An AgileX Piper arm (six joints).
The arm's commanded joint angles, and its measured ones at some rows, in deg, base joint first. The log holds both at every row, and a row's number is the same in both.
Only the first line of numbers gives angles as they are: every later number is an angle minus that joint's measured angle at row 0.
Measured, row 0:
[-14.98 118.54 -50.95 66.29 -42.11 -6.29]
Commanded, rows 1 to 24:
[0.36 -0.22 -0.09 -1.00 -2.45 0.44]
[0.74 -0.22 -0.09 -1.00 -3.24 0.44]
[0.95 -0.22 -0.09 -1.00 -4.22 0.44]
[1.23 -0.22 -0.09 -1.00 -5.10 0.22]
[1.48 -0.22 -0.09 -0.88 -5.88 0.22]
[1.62 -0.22 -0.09 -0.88 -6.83 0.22]
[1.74 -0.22 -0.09 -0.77 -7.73 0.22]
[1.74 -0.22 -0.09 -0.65 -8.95 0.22]
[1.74 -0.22 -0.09 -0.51 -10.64 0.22]
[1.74 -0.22 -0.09 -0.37 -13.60 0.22]
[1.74 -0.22 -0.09 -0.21 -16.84 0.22]
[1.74 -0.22 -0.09 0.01 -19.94 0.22]
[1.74 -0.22 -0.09 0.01 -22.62 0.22]
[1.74 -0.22 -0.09 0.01 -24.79 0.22]
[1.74 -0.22 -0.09 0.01 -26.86 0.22]
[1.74 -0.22 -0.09 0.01 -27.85 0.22]
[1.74 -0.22 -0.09 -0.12 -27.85 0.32]
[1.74 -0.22 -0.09 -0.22 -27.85 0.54]
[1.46 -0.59 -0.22 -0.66 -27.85 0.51]
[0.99 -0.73 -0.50 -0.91 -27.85 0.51]
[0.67 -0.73 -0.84 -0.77 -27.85 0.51]
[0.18 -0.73 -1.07 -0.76 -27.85 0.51]
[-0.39 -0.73 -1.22 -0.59 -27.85 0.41]
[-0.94 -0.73 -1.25 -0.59 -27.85 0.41]
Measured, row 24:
[1.02 -0.11 -0.37 0.43 -25.49 0.36]
